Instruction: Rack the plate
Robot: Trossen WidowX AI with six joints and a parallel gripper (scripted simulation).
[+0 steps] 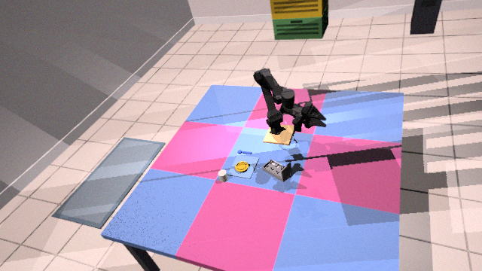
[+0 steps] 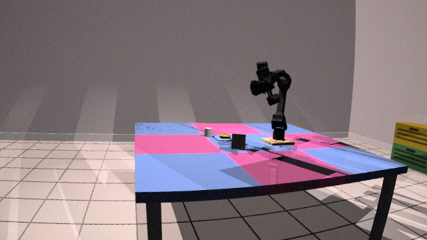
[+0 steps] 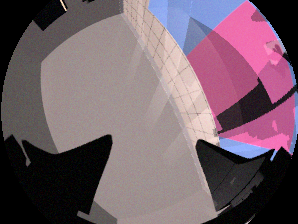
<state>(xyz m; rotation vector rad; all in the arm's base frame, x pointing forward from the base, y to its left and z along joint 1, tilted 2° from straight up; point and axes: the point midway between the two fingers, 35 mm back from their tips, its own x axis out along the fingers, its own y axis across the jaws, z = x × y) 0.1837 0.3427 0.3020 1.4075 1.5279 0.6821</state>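
Right now the yellow plate is 130 mm ahead of my gripper tip, 420 mm to the right of it and 300 mm below it. From my gripper tip the other things lie so: pale blue mat (120 mm ahead, 420 mm to the right, 310 mm below); blue utensil (20 mm ahead, 470 mm to the right, 310 mm below); grey dish rack (90 mm ahead, 230 mm to the right, 290 mm below).
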